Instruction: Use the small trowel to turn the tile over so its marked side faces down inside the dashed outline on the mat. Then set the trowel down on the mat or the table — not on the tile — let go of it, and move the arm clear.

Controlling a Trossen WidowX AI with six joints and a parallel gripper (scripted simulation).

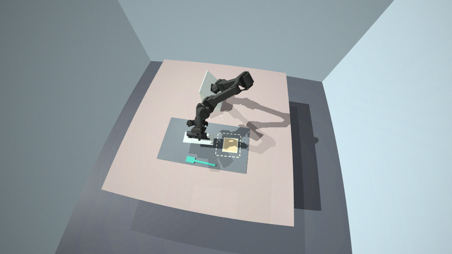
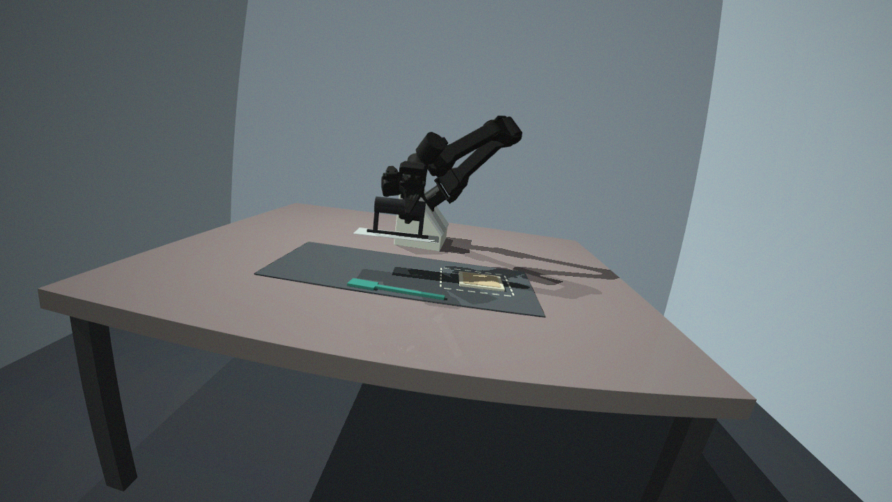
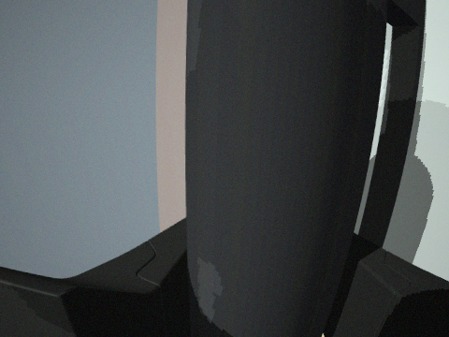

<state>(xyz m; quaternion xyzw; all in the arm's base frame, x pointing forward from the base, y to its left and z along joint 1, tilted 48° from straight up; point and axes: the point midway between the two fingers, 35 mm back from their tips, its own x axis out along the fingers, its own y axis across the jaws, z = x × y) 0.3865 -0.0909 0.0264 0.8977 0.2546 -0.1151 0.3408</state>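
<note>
Right now my gripper tip is 3 cm past the grey float and 1 cm above it. From my gripper tip the other things lie so: cream tile: 2 cm behind, 20 cm to the left, 14 cm below; then teal trowel: 11 cm ahead, 2 cm to the right, 14 cm below; then mat: 2 cm behind, 1 cm to the left, 16 cm below.
</note>
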